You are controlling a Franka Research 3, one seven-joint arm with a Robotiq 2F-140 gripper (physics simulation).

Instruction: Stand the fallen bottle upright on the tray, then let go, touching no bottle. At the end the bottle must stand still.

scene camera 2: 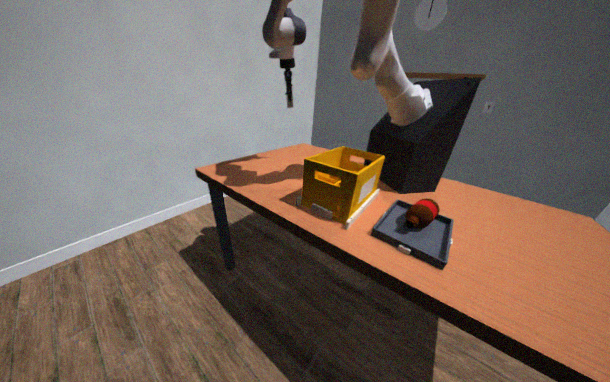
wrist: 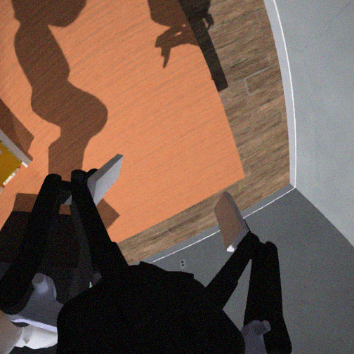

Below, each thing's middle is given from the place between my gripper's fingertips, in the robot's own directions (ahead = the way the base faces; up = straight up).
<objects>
I see the brown bottle [scene camera 2: 421, 214] 710 mm to the left of my hand, 390 mm ahead of it and 280 mm below it.
</objects>
